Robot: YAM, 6 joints.
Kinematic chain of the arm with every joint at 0, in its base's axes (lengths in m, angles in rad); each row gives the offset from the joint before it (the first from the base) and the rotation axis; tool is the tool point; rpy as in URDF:
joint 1: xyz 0 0 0.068 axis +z
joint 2: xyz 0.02 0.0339 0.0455 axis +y
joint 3: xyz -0.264 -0.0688 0 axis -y
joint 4: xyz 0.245 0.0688 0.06 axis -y
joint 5: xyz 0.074 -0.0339 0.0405 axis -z
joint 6: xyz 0.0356 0 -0.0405 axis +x
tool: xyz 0 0 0 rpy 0 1.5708 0
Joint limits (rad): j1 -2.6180..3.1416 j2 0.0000..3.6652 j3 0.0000..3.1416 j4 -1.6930..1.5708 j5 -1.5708..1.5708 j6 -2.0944..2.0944
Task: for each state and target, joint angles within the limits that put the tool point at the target. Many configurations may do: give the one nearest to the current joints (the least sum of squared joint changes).
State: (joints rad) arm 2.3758 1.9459 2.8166 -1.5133 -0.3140 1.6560
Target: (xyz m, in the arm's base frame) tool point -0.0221 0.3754 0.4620
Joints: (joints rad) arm 1.6070 2.0806 2.7502 -1.5122 -0.2412 1.6560
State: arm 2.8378 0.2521 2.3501 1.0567 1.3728 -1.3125
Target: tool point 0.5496 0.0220 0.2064
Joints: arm 3.1187 0.0461 2.5024 1.0300 1.3322 -1.3125
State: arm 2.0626 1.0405 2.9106 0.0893 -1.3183 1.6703
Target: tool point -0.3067 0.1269 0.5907
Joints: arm 2.6445 1.8115 2.3724 -0.0551 -1.3475 1.6703
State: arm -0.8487 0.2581 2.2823 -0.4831 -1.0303 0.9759
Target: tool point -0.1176 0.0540 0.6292
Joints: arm -0.2187 0.7763 2.1646 -0.4379 -0.8694 0.9759
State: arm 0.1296 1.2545 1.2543 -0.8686 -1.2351 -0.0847
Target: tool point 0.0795 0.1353 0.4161
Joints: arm 0.8192 0.9698 1.2855 -0.9317 -1.3006 -0.0847
